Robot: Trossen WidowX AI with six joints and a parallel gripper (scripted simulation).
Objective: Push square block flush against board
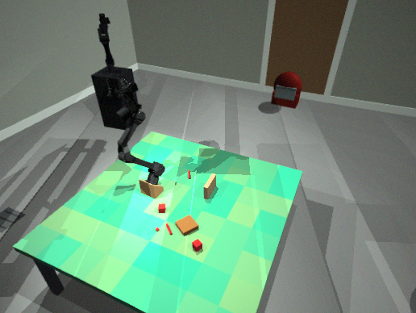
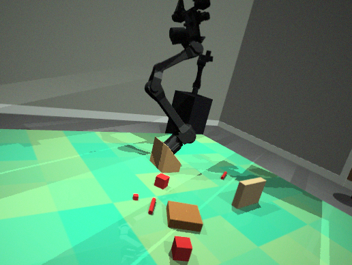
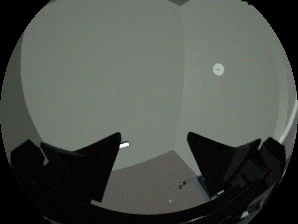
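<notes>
The board lies 520 mm ahead of my gripper tip, 70 mm to the left of it and 700 mm below it. Round my gripper tip: square block (480 mm ahead, 250 mm to the right, 740 mm below); then small red piece (330 mm ahead, 320 mm to the right, 750 mm below).
</notes>
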